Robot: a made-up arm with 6 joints. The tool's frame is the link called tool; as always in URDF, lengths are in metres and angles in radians. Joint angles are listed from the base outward. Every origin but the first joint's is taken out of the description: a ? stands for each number. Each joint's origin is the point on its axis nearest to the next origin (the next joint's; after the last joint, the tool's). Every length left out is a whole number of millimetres.
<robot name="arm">
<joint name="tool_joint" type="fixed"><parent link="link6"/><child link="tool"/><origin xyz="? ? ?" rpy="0 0 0"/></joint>
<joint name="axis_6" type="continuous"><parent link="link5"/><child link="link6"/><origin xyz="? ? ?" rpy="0 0 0"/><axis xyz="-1 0 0"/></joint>
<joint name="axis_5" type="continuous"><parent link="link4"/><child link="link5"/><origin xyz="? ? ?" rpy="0 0 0"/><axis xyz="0 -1 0"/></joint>
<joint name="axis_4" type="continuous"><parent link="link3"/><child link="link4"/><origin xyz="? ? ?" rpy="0 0 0"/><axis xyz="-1 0 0"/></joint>
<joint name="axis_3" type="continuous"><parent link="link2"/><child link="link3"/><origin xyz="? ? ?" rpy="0 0 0"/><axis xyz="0 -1 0"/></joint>
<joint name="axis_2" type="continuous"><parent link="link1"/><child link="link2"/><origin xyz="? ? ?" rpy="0 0 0"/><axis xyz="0 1 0"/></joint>
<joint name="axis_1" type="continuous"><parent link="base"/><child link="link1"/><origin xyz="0 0 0.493" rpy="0 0 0"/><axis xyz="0 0 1"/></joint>
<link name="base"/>
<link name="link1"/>
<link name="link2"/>
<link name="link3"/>
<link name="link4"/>
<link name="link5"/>
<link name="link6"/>
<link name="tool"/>
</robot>
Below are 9 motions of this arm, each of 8 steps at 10 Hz.
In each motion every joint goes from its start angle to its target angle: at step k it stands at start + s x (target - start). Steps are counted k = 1, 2, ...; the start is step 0. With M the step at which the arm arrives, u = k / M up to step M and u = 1 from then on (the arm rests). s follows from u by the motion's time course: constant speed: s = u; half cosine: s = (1 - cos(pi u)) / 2; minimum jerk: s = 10 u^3 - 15 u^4 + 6 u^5.
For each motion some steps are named. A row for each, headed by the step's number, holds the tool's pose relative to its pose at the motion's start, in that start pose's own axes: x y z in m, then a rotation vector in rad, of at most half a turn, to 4 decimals.
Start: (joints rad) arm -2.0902 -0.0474 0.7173 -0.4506 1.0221 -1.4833
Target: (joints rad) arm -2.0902 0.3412 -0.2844 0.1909 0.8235 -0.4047
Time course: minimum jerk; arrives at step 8
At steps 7, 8:
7: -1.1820 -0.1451 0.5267 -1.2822 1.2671 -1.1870
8: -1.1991 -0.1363 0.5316 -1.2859 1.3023 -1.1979

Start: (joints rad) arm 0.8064 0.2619 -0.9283 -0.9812 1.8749 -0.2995
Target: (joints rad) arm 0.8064 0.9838 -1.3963 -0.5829 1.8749 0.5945
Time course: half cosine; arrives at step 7
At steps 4, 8:
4: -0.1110 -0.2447 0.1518 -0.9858 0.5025 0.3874
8: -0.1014 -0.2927 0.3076 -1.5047 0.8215 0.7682

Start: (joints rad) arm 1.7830 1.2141 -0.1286 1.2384 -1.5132 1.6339
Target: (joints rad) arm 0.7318 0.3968 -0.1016 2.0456 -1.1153 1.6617
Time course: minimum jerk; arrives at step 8
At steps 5, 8:
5: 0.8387 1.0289 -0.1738 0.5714 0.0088 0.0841
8: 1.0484 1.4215 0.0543 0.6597 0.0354 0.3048

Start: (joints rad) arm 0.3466 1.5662 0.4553 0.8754 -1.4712 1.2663
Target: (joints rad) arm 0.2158 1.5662 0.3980 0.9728 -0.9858 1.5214
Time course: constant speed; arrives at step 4
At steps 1, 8:
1: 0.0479 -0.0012 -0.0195 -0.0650 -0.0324 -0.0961
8: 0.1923 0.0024 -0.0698 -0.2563 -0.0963 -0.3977

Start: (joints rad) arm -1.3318 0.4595 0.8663 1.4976 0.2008 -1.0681
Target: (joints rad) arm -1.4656 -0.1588 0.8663 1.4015 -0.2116 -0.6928
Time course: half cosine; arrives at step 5
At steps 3, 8:
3: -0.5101 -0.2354 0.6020 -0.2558 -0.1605 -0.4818
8: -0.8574 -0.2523 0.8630 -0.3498 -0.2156 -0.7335

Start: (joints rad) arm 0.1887 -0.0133 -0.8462 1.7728 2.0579 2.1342
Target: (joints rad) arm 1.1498 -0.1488 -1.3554 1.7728 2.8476 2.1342
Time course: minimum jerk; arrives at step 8
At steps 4, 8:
4: 0.3607 -0.0534 0.2686 0.3432 0.1886 -0.7199
8: 0.5277 -0.2931 0.5184 0.8369 0.3879 -1.2949

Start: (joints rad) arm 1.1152 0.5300 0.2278 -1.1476 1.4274 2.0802
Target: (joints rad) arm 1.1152 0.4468 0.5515 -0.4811 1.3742 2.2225
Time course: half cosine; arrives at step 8
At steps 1, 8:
1: 0.0135 -0.0088 0.0126 0.0048 -0.0214 -0.0172
8: 0.3207 -0.3653 0.3120 0.0499 -0.4548 -0.5773

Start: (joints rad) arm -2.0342 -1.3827 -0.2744 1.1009 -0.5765 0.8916
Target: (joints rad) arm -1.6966 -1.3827 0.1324 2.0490 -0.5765 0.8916
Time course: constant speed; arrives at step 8
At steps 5, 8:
5: -0.1078 -0.1642 -0.2074 -0.1964 0.2499 -0.3468
8: -0.1506 -0.1926 -0.3514 -0.2858 0.4688 -0.4895

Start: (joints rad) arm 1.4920 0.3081 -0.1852 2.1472 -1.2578 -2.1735
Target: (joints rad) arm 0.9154 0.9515 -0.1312 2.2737 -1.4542 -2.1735
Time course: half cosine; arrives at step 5
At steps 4, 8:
4: 0.3787 -0.2715 -1.0050 -0.5727 0.2251 -0.3617
8: 0.3847 -0.3355 -1.1067 -0.6253 0.2604 -0.3927

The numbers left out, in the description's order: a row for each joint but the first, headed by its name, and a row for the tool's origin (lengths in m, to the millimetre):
tool: 0 0 0
axis_6: 0 0 0
axis_5: 0 -0.265 0
axis_4: 1.026 0 0
axis_3: 0 0 1.028
axis_2: 0 0 0

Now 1 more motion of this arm.
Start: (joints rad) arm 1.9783 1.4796 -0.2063 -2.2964 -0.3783 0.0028
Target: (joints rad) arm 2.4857 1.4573 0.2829 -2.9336 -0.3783 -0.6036
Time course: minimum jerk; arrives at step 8
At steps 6, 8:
6: 0.1945 -0.1573 -0.6693 0.5607 0.4557 0.1042
8: 0.1976 -0.2094 -0.7487 0.6315 0.5160 0.0712

